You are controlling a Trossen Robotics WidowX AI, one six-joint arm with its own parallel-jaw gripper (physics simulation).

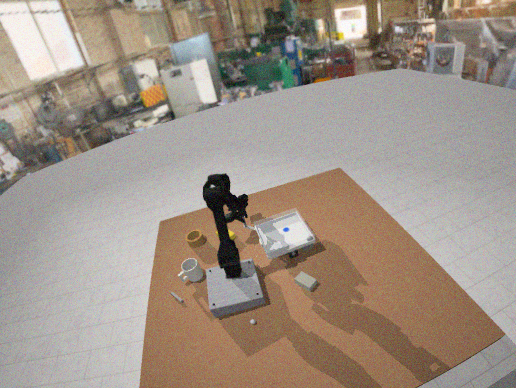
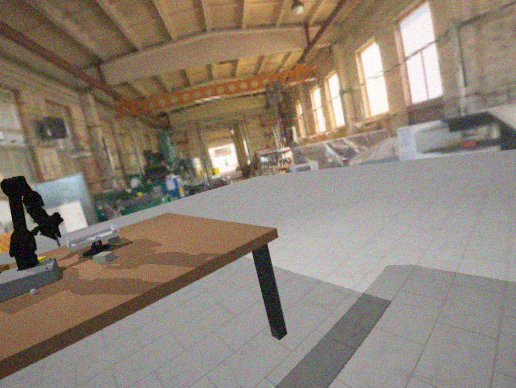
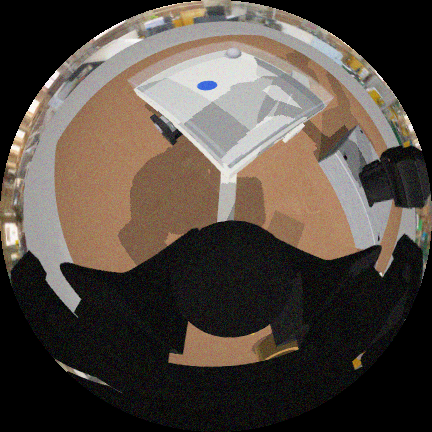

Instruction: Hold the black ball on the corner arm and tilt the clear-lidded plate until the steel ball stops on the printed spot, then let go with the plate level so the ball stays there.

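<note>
The clear-lidded plate (image 1: 290, 248) (image 2: 92, 239) (image 3: 202, 149) sits raised on a black stand (image 1: 293, 254) (image 2: 96, 246) (image 3: 166, 129); its exact tilt is hard to tell. The steel ball (image 1: 310, 238) (image 3: 233, 53) is at the plate's corner opposite the corner arm, off the blue printed spot (image 1: 286, 229) (image 3: 207, 85). The pale corner arm (image 1: 248, 226) (image 3: 226, 197) runs from the near corner to the large black ball (image 3: 230, 270). My gripper (image 1: 242, 218) (image 2: 56, 235) (image 3: 222, 233) is shut on this ball, beside the plate. Shadows cross the plate.
The grey robot base (image 1: 234, 292) stands near the plate. A green-grey block (image 1: 306, 281) (image 2: 104, 257) lies in front of the plate. A mug (image 1: 192, 270), brown bowl (image 1: 195, 239), yellow object (image 1: 230, 235), grey stick (image 1: 177, 298) and small pale ball (image 1: 253, 322) surround the base.
</note>
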